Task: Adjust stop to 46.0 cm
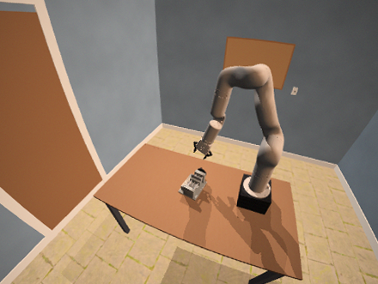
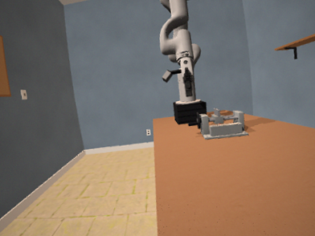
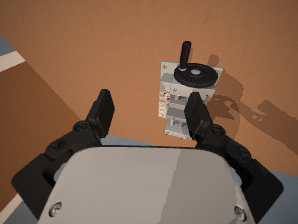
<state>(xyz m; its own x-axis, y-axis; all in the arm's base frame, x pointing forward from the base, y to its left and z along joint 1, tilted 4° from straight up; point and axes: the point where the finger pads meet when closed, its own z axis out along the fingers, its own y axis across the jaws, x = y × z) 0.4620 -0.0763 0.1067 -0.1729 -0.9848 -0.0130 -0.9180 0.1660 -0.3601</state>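
Right now my hand is 20 mm past the dark round handwheel handle, 10 mm to the right of it and 160 mm above it. The rest, counted from my hand: black handwheel (20 mm behind, 20 mm to the left, 150 mm below).
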